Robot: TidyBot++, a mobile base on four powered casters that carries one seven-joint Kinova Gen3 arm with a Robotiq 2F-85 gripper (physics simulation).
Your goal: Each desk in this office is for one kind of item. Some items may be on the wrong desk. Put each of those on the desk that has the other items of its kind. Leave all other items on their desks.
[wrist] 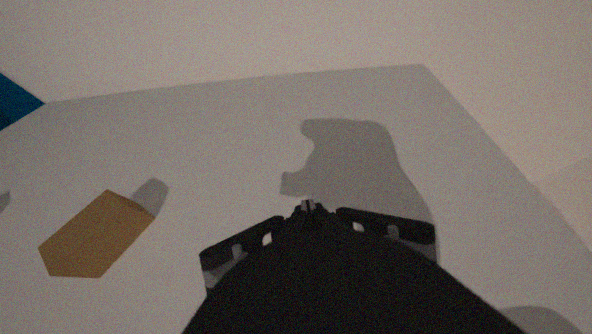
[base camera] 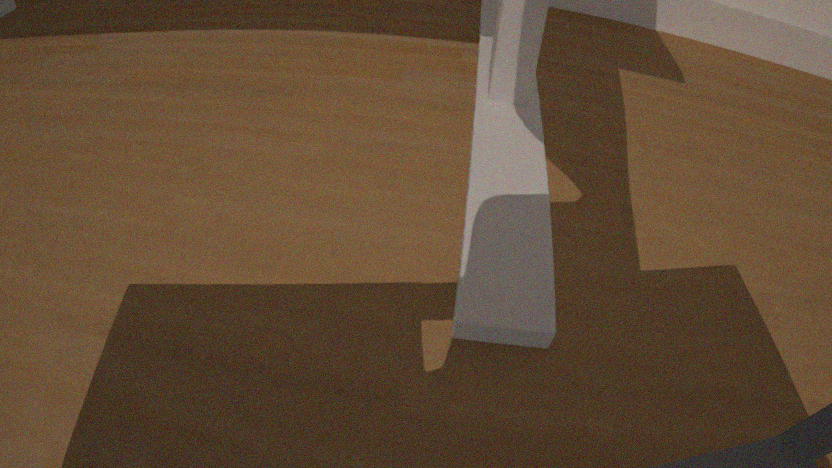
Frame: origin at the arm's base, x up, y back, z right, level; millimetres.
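Seen in the pictures: gripper, between the fingertips: [wrist: 308,208].
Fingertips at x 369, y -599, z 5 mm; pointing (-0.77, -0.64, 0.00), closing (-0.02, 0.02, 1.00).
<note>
A point is followed by its place in that frame.
My gripper [wrist: 308,208] {x 369, y -599, z 5 mm} is shut with nothing between its fingertips. It is over a pale grey surface [wrist: 210,140] {x 323, y -799, z -181 mm}, which looks like a desk top, and casts a shadow there. An orange-brown, angular block [wrist: 95,240] {x 366, y -597, z -259 mm} lies on this surface to the left of the gripper, apart from it, with a small shadow behind it. A blue thing [wrist: 15,102] {x 337, y -1362, z -1360 mm} is cut off by the left edge of the wrist view. What kind of item each one is, I cannot tell. No desk items show in the base camera view.
In the base camera view, a pale upright post [base camera: 509,168] {x -372, y -474, z 138 mm}, perhaps a desk leg, stands in the middle over the wood floor [base camera: 261,162] {x -397, y -521, z -121 mm}. A broad shadow lies around its foot. A pale structure [base camera: 756,29] {x -337, y -904, z 781 mm} is at the upper right, a dark curved part [base camera: 773,451] at the lower right.
</note>
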